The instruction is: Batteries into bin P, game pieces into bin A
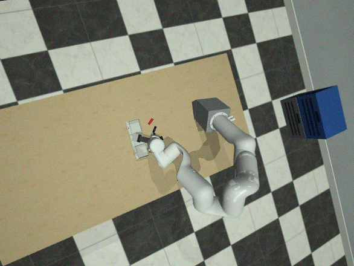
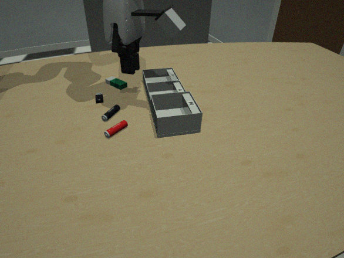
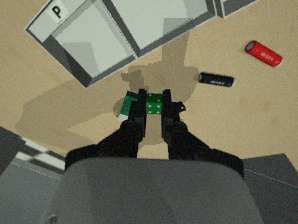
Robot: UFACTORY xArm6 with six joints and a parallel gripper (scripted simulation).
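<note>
My gripper is now 70 mm short of the bin, 70 mm above it and 50 mm to the left of it. From my hand the other things lie so: black battery (80 mm below, 60 mm to the right, 60 mm behind); then black USB stick (80 mm below, 80 mm behind, 20 mm to the left); then green die (10 mm below).
</note>
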